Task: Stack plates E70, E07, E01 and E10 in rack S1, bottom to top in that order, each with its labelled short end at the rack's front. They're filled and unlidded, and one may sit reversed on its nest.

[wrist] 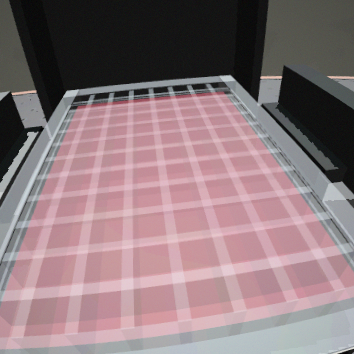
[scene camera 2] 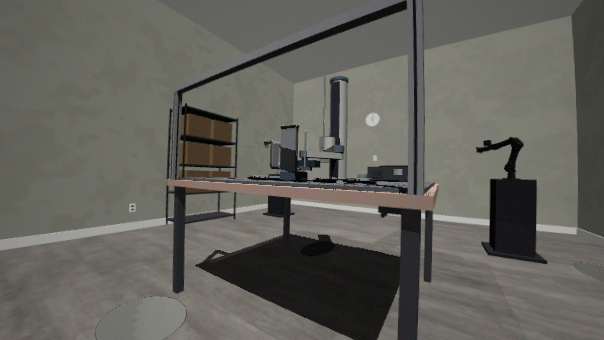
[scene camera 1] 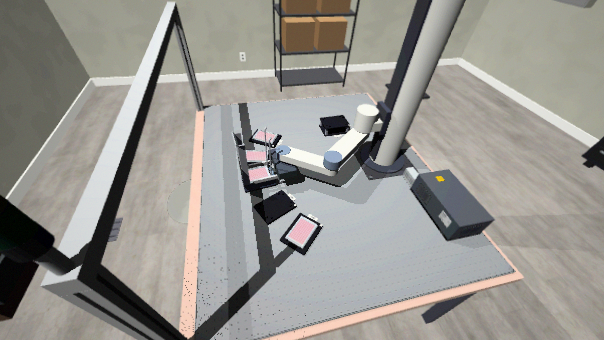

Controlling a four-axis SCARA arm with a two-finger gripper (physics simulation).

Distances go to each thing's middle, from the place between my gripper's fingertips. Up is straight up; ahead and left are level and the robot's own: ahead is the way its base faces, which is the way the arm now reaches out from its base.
Now: the grey controller box (scene camera 1: 451,196) 870 mm behind my hand, 340 mm to the left of it and 20 mm below it.
